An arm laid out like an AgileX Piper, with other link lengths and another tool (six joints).
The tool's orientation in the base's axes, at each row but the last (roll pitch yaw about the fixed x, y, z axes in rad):
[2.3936 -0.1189 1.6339]
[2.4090 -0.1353 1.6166]
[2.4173 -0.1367 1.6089]
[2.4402 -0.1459 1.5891]
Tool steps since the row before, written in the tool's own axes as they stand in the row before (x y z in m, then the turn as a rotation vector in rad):
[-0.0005 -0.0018 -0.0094 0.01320 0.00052 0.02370]
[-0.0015 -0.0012 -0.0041 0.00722 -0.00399 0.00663]
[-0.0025 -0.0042 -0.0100 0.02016 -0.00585 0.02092]
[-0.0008 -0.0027 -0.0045 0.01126 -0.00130 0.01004]
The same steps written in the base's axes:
[-0.0076 -0.0017 0.0056 0.01551 0.01614 -0.01533]
[-0.0035 -0.0020 0.0020 0.00109 0.00824 -0.00655]
[-0.0096 -0.0035 0.0043 0.00861 0.02298 -0.01662]
[-0.0049 -0.0011 0.0016 0.00526 0.01248 -0.00678]

